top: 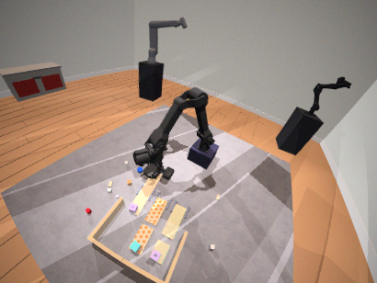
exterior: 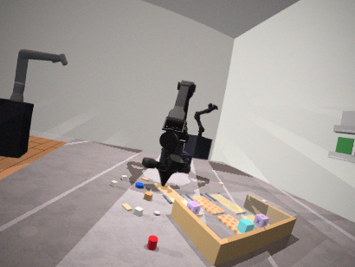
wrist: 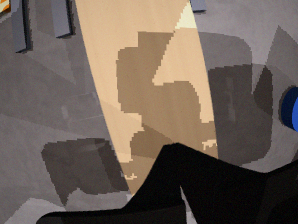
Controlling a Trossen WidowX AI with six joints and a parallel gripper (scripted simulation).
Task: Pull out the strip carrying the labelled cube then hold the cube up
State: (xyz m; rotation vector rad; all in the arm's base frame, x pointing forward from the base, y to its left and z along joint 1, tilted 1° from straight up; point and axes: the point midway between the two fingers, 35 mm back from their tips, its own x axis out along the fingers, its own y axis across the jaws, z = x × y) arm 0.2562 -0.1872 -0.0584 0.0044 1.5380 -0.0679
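The blue disc lies 100 mm to the right of my gripper tip. From my gripper tip the other things lie so: red cylinder: 310 mm ahead, 160 mm to the right, 10 mm above.
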